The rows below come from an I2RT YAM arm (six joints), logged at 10 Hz.
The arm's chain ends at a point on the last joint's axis. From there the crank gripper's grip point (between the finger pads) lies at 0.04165 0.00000 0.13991 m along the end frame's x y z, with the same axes.
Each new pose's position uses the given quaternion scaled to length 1; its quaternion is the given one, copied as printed.
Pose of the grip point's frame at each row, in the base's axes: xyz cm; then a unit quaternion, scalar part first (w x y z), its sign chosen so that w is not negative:
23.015 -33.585 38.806 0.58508 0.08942 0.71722 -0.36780
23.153 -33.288 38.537 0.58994 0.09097 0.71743 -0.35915
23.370 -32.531 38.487 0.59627 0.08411 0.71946 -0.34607
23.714 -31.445 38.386 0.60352 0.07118 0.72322 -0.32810
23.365 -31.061 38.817 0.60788 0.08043 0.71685 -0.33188
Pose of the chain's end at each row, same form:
13.440 -23.481 43.202 0.58508 0.08942 0.71722 -0.36780
13.421 -23.355 42.978 0.58994 0.09097 0.71743 -0.35915
13.325 -22.946 42.994 0.59627 0.08411 0.71946 -0.34607
13.243 -22.382 43.003 0.60352 0.07118 0.72322 -0.32810
12.952 -21.836 43.238 0.60788 0.08043 0.71685 -0.33188

